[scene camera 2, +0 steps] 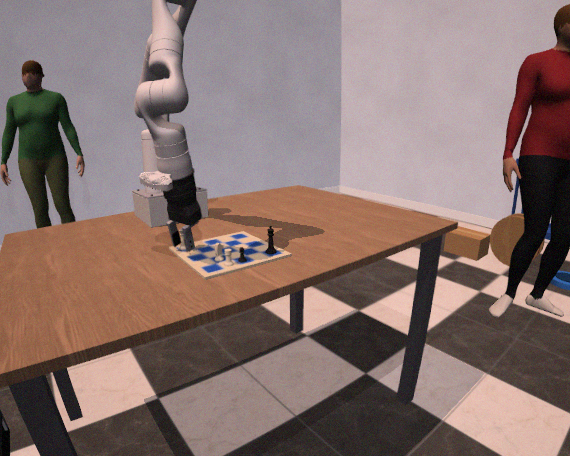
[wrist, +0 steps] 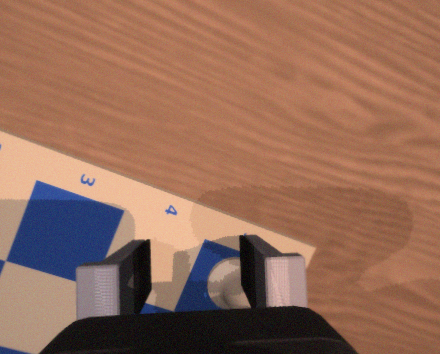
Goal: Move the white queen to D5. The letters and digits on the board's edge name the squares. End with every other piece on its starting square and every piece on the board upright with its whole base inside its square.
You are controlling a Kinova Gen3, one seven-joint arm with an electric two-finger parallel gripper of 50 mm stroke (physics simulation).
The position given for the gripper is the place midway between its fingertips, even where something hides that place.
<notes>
In view: the gripper (scene camera 2: 184,246) and a chessboard (scene camera 2: 201,259).
The chessboard also shows in the wrist view (wrist: 68,210). The gripper shows as well in the wrist view (wrist: 195,262).
</notes>
